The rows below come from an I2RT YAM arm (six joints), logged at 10 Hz.
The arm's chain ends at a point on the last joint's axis. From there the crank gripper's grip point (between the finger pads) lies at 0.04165 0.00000 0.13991 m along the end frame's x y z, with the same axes.
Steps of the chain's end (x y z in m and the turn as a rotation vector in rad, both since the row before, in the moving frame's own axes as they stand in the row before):
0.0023, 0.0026, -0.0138, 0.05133, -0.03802, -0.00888
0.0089, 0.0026, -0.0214, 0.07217, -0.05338, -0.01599
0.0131, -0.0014, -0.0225, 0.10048, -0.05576, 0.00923
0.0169, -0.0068, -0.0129, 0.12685, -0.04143, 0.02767
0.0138, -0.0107, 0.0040, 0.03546, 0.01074, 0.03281
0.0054, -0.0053, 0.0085, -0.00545, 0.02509, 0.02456
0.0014, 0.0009, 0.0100, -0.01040, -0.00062, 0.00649
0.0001, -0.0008, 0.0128, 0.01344, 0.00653, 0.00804
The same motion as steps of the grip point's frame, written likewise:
-0.0031, -0.0050, -0.0125, 0.05133, -0.03802, -0.00888
0.0013, -0.0082, -0.0198, 0.07217, -0.05338, -0.01599
0.0053, -0.0152, -0.0211, 0.10048, -0.05576, 0.00923
0.0113, -0.0235, -0.0124, 0.12685, -0.04143, 0.02767
0.0154, -0.0143, 0.0035, 0.03546, 0.01074, 0.03281
0.0089, -0.0035, 0.0074, -0.00545, 0.02509, 0.02456
0.0013, 0.0026, 0.0100, -0.01040, -0.00062, 0.00649
0.0010, -0.0023, 0.0125, 0.01344, 0.00653, 0.00804

